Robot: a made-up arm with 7 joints.
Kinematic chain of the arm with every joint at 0, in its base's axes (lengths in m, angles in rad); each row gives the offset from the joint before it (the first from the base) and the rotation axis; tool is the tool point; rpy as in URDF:
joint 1: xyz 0 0 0.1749 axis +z
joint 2: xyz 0 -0.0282 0.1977 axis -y
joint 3: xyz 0 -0.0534 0.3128 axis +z
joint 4: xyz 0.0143 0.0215 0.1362 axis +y
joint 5: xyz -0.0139 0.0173 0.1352 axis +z
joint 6: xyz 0 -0.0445 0.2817 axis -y
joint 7: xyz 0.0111 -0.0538 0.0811 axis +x
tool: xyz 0 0 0 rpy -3.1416 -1.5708 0
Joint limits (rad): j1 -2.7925..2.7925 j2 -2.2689..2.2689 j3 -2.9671..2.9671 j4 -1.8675..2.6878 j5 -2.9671..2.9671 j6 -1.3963..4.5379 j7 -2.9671..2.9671
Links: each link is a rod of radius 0.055 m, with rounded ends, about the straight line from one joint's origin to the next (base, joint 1, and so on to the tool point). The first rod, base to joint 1, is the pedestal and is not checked.
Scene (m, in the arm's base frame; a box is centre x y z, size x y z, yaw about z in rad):
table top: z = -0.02
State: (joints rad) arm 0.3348 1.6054 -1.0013 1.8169 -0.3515 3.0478 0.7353
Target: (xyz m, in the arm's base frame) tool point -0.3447 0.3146 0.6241
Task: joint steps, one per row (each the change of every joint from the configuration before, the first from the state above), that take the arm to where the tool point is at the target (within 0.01 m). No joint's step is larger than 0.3 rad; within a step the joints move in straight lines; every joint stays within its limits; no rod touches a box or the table.
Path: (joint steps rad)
1: -0.2593 0.0431 0.2089 0.0385 -0.0301 -0.0106 0.0000
2: -0.2592 0.0431 0.2089 0.0385 -0.0302 -0.0106 0.0000
3: -0.2593 0.0430 0.2089 0.0385 -0.0301 -0.0105 0.0000
4: -0.2593 0.0431 0.2088 0.0385 -0.0301 -0.0106 0.0000
5: -0.2592 0.0431 0.2089 0.0385 -0.0301 -0.0106 0.0000

